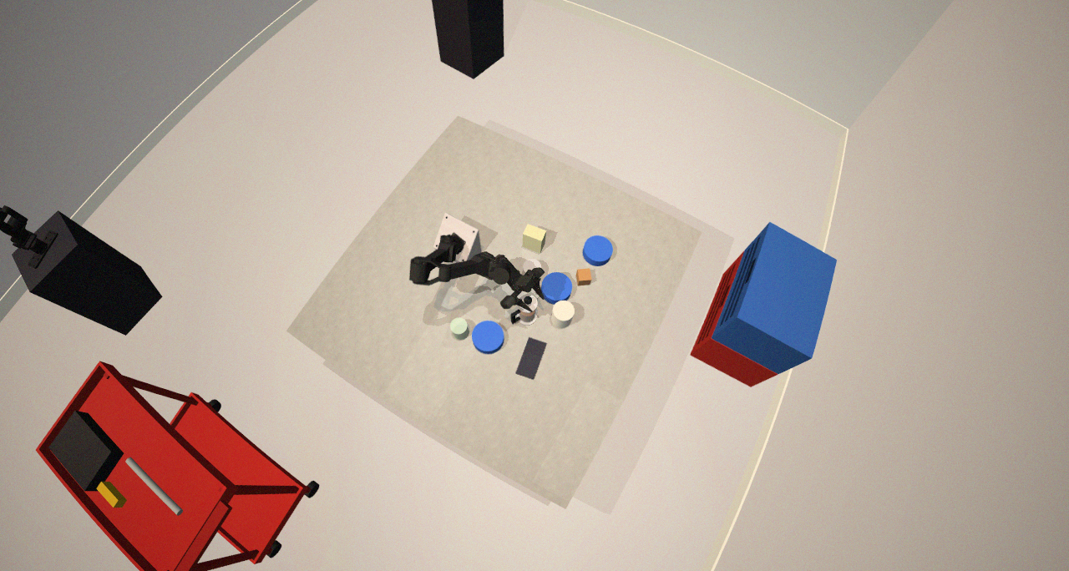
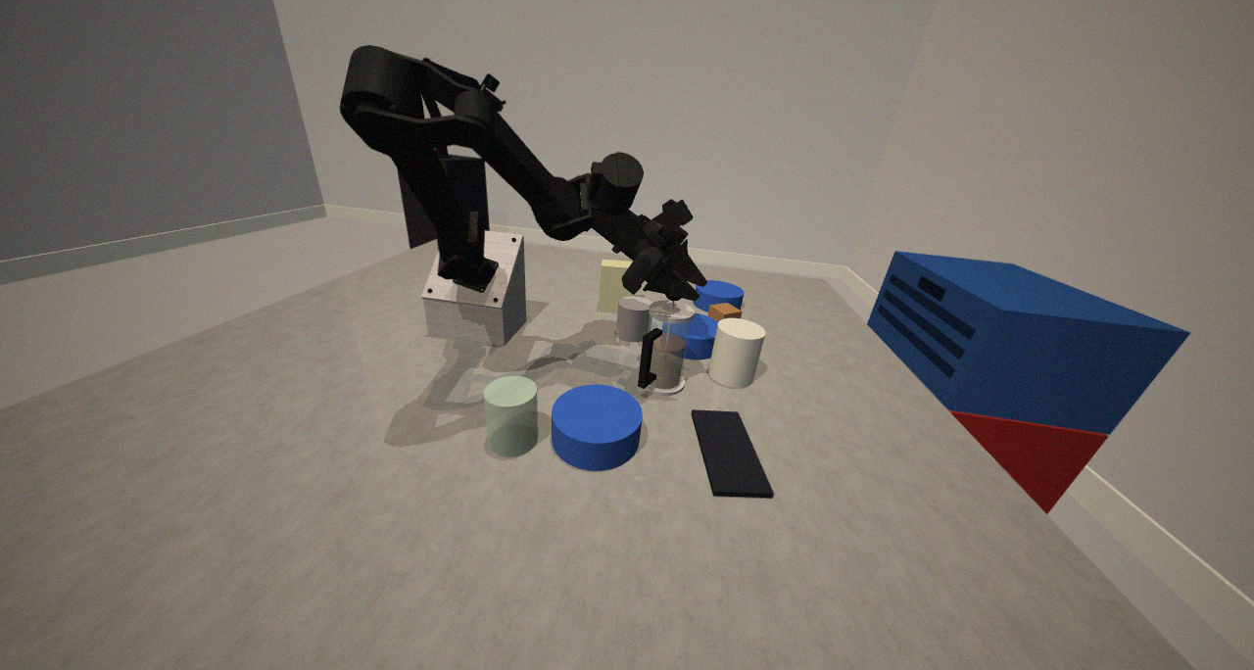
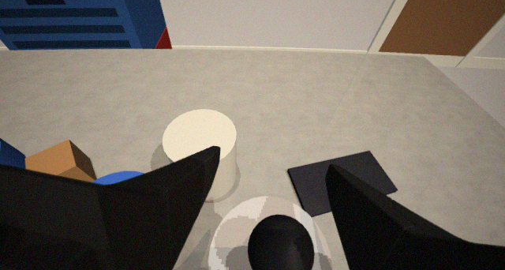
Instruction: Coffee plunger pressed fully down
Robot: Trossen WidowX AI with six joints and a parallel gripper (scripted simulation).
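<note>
Right now the glass coffee press is 50 mm behind my gripper tip, 20 mm to the right of it and 90 mm below it. Also, from my gripper tip: grey cylinder: 140 mm behind, 150 mm to the left, 140 mm below; then orange cube: 40 mm ahead, 260 mm to the left, 150 mm below; then flat black slab: 80 mm ahead, 130 mm to the right, 170 mm below.
</note>
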